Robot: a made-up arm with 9 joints. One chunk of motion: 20 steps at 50 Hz.
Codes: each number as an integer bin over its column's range. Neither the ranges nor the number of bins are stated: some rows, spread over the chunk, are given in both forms.
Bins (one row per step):
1: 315 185 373 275 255 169
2: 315 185 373 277 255 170
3: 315 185 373 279 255 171
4: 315 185 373 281 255 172
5: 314 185 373 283 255 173
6: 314 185 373 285 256 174
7: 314 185 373 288 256 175
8: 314 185 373 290 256 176
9: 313 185 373 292 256 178
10: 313 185 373 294 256 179
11: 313 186 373 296 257 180
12: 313 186 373 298 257 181
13: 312 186 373 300 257 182
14: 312 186 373 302 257 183
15: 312 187 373 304 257 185
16: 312 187 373 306 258 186
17: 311 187 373 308 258 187
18: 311 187 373 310 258 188
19: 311 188 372 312 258 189
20: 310 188 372 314 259 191
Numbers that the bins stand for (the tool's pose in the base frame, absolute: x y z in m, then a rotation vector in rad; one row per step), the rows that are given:
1: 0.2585 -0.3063 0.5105 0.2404 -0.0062 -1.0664
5: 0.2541 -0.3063 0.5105 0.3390 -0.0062 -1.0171
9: 0.2498 -0.3063 0.5105 0.4500 0.0062 -0.9555
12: 0.2498 -0.3019 0.5105 0.5240 0.0185 -0.9185
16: 0.2455 -0.2976 0.5105 0.6226 0.0308 -0.8568
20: 0.2368 -0.2932 0.5061 0.7212 0.0432 -0.7952
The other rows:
2: 0.2585 -0.3063 0.5105 0.2651 -0.0062 -1.0541
3: 0.2585 -0.3063 0.5105 0.2897 -0.0062 -1.0418
4: 0.2585 -0.3063 0.5105 0.3144 -0.0062 -1.0295
6: 0.2541 -0.3063 0.5105 0.3637 0.0062 -1.0048
7: 0.2541 -0.3063 0.5105 0.4007 0.0062 -0.9925
8: 0.2541 -0.3063 0.5105 0.4253 0.0062 -0.9801
10: 0.2498 -0.3063 0.5105 0.4747 0.0062 -0.9432
11: 0.2498 -0.3019 0.5105 0.4993 0.0185 -0.9308
13: 0.2455 -0.3019 0.5105 0.5486 0.0185 -0.9062
14: 0.2455 -0.3019 0.5105 0.5733 0.0185 -0.8938
15: 0.2455 -0.2976 0.5105 0.5979 0.0185 -0.8692
17: 0.2411 -0.2976 0.5105 0.6473 0.0308 -0.8445
18: 0.2411 -0.2976 0.5105 0.6719 0.0308 -0.8322
19: 0.2411 -0.2932 0.5061 0.6966 0.0308 -0.8199

